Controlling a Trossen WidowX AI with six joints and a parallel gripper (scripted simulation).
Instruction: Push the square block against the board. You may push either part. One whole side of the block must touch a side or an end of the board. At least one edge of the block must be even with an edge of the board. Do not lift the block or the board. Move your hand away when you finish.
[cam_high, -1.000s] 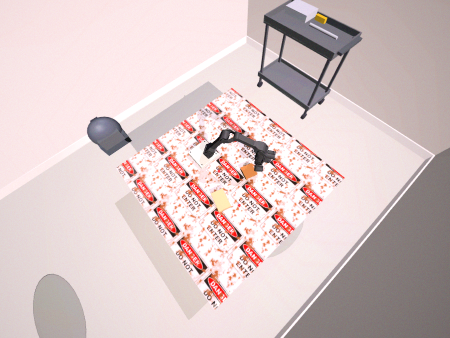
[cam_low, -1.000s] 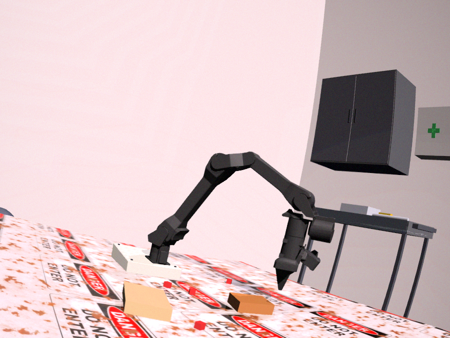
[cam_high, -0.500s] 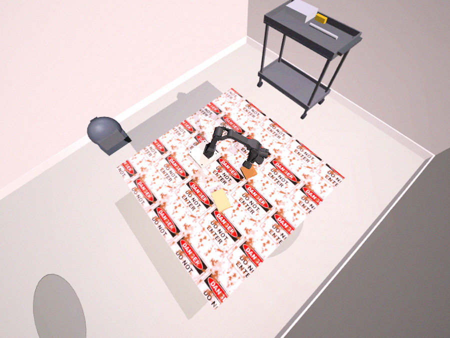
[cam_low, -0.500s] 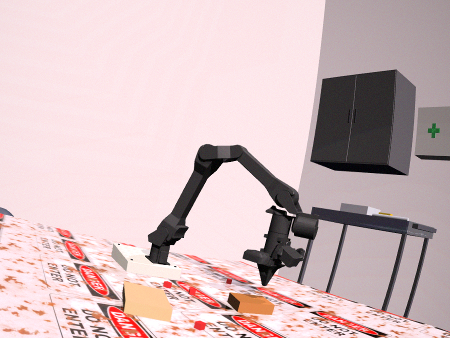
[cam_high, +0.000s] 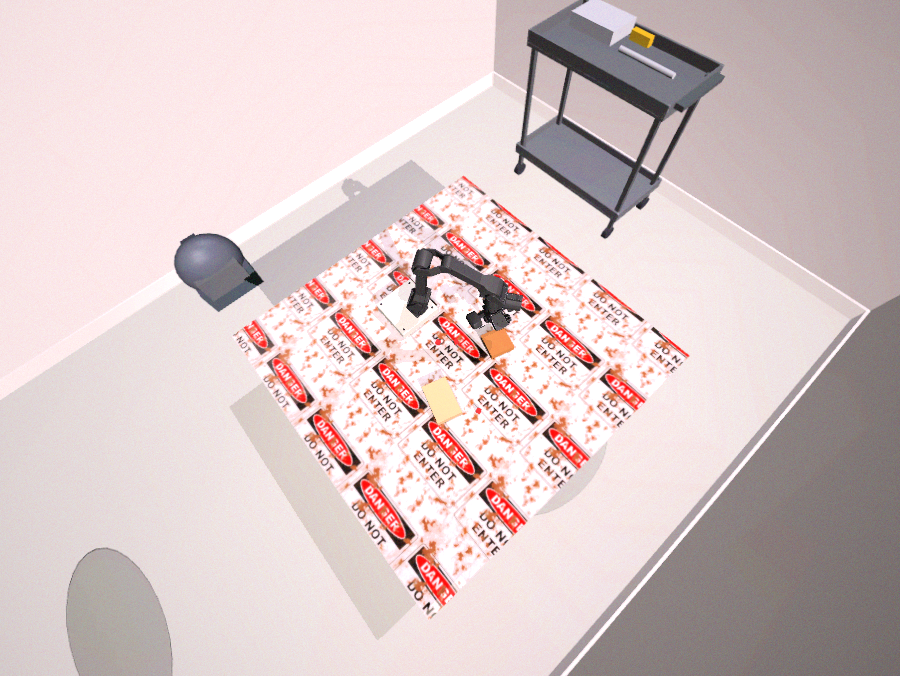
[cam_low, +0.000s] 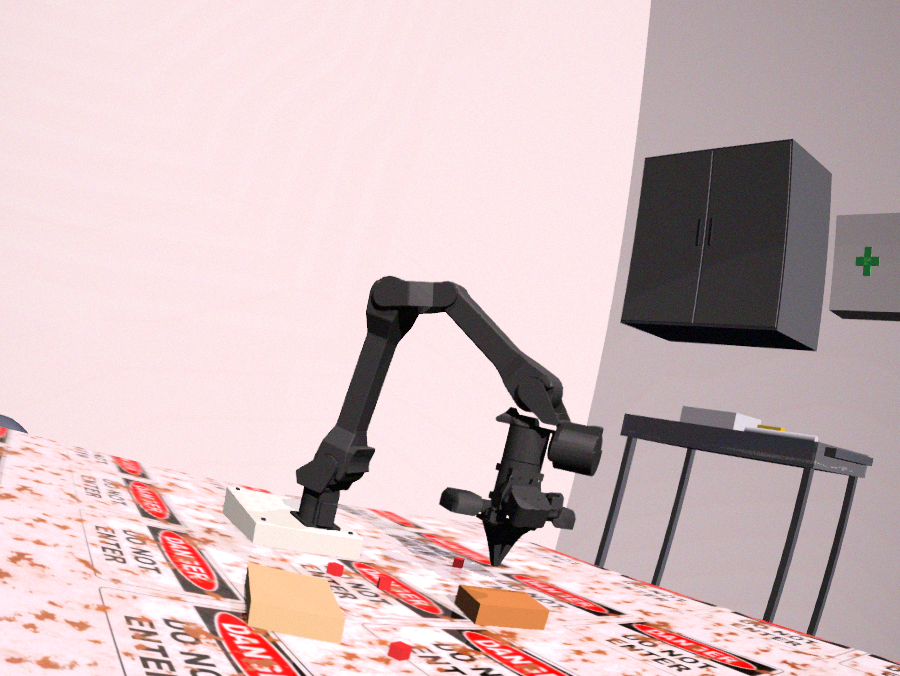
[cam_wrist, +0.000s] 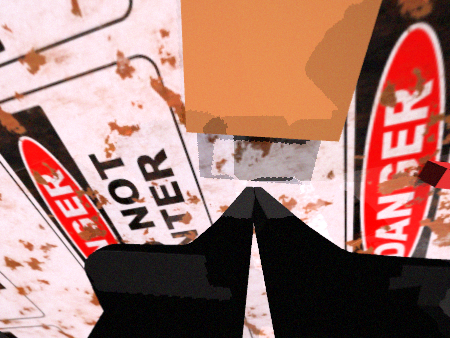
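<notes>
Right now the orange square block is 70 mm ahead of my gripper tip, 30 mm to the right of it and 40 mm below it. From my gripper tip the other things lie so: pale yellow board (80 mm ahead, 350 mm to the right, 40 mm below).
</notes>
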